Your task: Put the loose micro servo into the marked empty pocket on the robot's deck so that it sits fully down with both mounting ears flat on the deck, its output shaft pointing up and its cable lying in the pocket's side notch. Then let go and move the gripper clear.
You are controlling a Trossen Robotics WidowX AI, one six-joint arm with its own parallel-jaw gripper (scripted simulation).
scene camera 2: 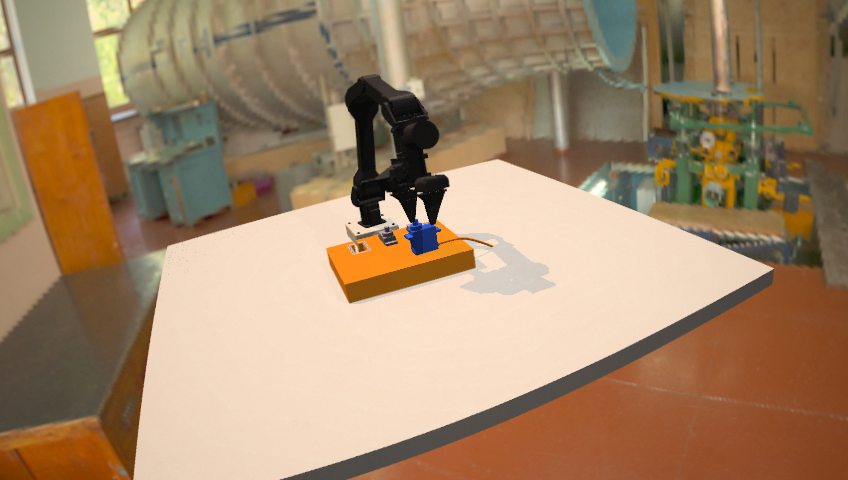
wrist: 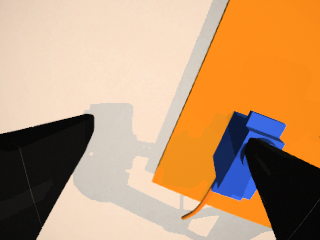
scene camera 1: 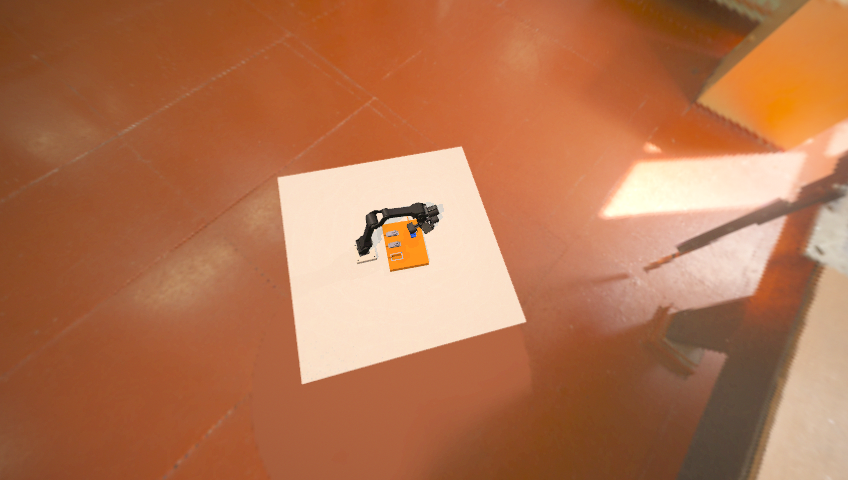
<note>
My gripper is open, with nothing in its grasp. Also in view: a blue micro servo and an orange deck.
My gripper is seen too in the wrist view.
</note>
